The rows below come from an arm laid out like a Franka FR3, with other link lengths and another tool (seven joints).
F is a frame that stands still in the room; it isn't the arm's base.
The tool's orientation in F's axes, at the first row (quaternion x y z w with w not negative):
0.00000, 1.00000, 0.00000, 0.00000
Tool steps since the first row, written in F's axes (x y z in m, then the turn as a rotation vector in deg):
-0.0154, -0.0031, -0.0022, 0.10, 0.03, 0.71
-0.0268, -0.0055, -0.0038, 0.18, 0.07, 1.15
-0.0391, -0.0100, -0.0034, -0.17, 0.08, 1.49
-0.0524, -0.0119, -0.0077, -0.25, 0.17, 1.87
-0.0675, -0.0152, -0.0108, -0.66, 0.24, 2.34
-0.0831, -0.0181, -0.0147, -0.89, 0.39, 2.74
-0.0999, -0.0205, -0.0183, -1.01, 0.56, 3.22
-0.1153, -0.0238, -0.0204, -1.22, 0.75, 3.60
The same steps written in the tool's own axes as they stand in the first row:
0.0154, -0.0031, 0.0022, -0.10, 0.03, -0.71
0.0268, -0.0055, 0.0038, -0.18, 0.07, -1.15
0.0391, -0.0100, 0.0034, 0.17, 0.08, -1.49
0.0524, -0.0119, 0.0077, 0.25, 0.17, -1.87
0.0675, -0.0152, 0.0108, 0.66, 0.24, -2.34
0.0831, -0.0181, 0.0147, 0.89, 0.39, -2.74
0.0999, -0.0205, 0.0183, 1.01, 0.56, -3.22
0.1153, -0.0238, 0.0204, 1.22, 0.75, -3.60

